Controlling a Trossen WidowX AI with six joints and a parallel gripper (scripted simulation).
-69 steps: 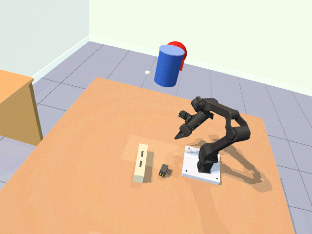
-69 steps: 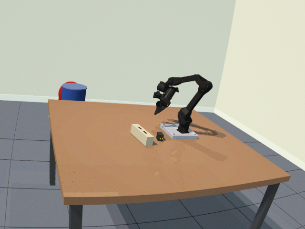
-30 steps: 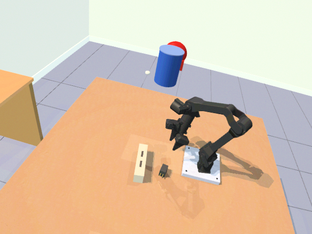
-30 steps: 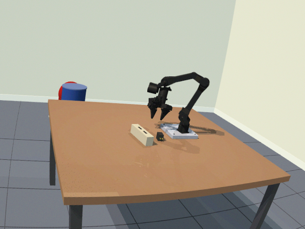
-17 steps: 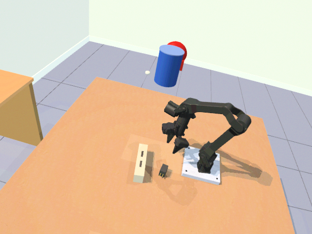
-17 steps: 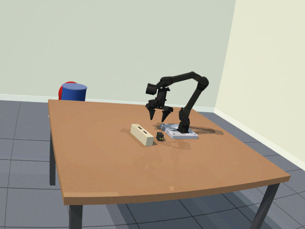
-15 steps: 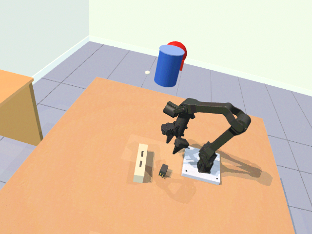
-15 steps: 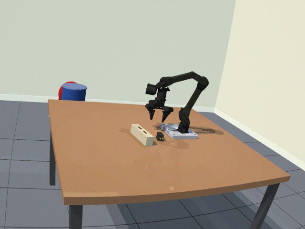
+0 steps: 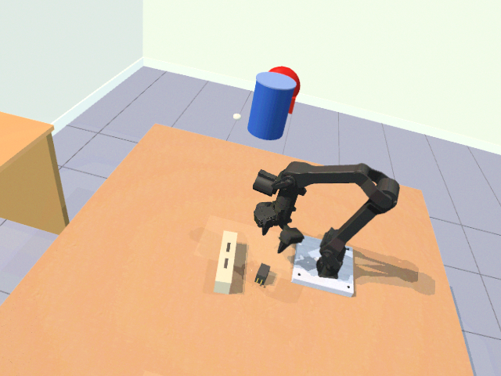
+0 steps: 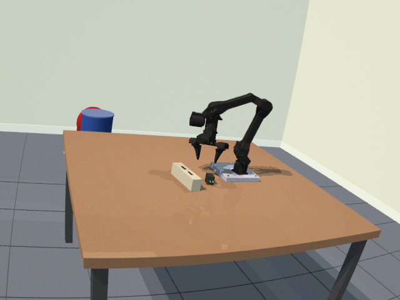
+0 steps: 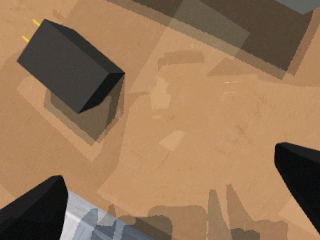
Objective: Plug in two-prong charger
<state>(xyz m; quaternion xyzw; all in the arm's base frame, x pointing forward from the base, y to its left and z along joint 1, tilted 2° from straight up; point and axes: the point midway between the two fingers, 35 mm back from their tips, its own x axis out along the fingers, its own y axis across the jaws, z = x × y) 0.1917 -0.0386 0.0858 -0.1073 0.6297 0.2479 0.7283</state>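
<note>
My gripper tip is now 2 cm short of the black two-prong charger, 9 cm to the right of it and 6 cm above it.
</note>
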